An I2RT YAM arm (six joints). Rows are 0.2 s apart.
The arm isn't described. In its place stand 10 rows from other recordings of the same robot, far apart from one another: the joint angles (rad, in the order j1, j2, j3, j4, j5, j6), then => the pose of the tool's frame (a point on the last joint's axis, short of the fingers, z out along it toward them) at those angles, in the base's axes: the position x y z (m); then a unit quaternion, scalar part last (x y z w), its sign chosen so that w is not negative.
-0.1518 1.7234 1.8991 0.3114 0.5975 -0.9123 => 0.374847, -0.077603, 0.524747, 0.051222, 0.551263, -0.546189, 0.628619
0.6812 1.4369 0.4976 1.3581 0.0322 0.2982 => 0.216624, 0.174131, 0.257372, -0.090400, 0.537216, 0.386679, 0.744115
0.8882 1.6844 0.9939 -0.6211 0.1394 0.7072 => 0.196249, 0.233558, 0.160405, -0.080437, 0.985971, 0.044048, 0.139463
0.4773 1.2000 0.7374 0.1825 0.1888 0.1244 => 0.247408, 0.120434, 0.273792, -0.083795, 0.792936, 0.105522, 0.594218
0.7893 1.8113 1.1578 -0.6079 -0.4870 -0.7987 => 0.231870, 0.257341, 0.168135, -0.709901, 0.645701, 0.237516, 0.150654
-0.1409 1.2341 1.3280 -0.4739 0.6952 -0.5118 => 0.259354, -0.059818, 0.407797, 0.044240, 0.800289, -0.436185, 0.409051
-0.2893 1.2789 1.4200 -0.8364 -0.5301 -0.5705 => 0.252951, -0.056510, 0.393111, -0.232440, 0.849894, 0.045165, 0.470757
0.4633 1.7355 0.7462 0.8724 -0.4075 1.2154 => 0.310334, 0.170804, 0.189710, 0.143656, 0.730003, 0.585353, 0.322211
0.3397 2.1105 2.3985 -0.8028 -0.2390 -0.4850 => 0.438490, 0.163901, 0.413629, -0.398745, 0.761699, 0.066401, 0.506368
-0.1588 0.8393 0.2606 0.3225 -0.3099 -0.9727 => 0.185334, -0.018686, 0.198852, -0.396180, 0.680962, -0.220453, 0.575094
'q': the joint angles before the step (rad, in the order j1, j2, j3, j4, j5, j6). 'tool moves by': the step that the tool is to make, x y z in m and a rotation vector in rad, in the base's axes. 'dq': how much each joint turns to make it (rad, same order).
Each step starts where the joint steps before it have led.
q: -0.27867 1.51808 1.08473 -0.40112 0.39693 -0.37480
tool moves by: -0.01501 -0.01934 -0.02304 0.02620 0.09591 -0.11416
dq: -0.06829 0.02289 -0.04236 -0.04844 0.03242 0.03585
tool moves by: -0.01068 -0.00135 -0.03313 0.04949 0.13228 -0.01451
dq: -0.01600 0.04386 -0.06179 -0.03511 -0.00113 -0.00112
